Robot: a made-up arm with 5 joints.
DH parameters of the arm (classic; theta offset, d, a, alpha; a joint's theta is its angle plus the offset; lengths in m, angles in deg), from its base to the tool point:
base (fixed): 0 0.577 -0.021 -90
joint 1: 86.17 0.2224 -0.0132 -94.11
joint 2: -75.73 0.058 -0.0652 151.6
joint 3: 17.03 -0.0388 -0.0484 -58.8
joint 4: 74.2 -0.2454 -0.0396 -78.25
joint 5: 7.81 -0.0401 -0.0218 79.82
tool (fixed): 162.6 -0.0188 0 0
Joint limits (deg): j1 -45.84..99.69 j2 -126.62..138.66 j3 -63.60..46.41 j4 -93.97..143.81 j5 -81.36..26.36
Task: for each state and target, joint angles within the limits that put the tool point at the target. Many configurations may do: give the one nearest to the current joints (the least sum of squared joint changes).
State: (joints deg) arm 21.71 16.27 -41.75 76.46 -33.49
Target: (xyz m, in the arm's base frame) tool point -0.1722 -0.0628 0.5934
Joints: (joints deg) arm 60.76 34.48 -26.18 80.79 -23.85
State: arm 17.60 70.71 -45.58 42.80 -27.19
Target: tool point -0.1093 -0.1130 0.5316
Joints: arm 4.46 26.16 -55.39 52.94 -38.47
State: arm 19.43 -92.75 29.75 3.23 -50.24
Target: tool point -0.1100 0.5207 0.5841
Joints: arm 26.71 -105.73 -9.80 8.26 -60.09
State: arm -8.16 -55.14 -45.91 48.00 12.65
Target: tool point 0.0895 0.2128 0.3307
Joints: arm -32.04 -19.32 -11.98 35.00 26.36
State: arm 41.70 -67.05 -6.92 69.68 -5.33
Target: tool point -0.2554 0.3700 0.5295
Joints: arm 54.75 -44.60 -2.39 65.29 6.21
